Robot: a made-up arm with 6 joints.
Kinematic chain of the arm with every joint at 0, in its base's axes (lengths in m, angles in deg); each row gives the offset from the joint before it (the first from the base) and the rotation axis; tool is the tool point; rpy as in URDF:
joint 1: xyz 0 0 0.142 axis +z
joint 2: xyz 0 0 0 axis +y
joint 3: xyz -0.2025 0 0.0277 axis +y
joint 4: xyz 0.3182 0 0.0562 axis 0.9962 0 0.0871
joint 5: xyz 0 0 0 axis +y
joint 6: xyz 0.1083 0 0.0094 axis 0.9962 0 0.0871
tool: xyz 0 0 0 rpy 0 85 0
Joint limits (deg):
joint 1: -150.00..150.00
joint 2: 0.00..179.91
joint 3: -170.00..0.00
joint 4: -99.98..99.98
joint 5: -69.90..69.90
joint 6: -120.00..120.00
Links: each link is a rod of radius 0.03 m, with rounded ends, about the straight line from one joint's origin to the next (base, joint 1, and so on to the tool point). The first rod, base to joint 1, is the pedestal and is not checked.
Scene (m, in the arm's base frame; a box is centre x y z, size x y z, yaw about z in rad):
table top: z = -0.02
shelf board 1: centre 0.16 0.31 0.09 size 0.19 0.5 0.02 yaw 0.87
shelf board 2: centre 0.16 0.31 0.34 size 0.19 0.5 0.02 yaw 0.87
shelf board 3: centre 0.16 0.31 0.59 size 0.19 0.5 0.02 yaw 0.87
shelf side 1: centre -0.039 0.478 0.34 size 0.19 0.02 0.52 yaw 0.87
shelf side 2: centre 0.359 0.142 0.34 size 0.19 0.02 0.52 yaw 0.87
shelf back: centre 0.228 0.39 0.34 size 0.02 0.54 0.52 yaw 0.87
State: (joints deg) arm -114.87 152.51 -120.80 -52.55 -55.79 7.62
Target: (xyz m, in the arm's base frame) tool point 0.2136 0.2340 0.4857
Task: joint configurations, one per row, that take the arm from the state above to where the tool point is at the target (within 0.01 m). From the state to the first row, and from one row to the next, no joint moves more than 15 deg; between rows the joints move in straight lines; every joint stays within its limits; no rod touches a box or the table.
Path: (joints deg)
1: -101.37 138.91 -113.67 -56.27 -57.36 7.62
2: -87.87 125.31 -106.55 -59.99 -58.93 7.62
3: -74.37 111.72 -99.42 -63.70 -60.49 7.62
4: -60.86 98.12 -92.30 -67.42 -62.06 7.62
5: -47.36 84.52 -85.17 -71.14 -63.63 7.62
6: -33.86 70.92 -78.05 -74.86 -65.20 7.62
7: -20.36 57.32 -70.92 -78.58 -66.76 7.62
8: -6.86 43.72 -63.80 -82.30 -68.33 7.62
9: 6.64 30.13 -56.67 -86.01 -69.90 7.62
10: 14.18 44.38 -65.47 -83.29 -69.90 7.62
11: 21.72 58.64 -74.26 -80.56 -69.90 7.62
12: 29.25 72.90 -83.06 -77.83 -69.90 7.62

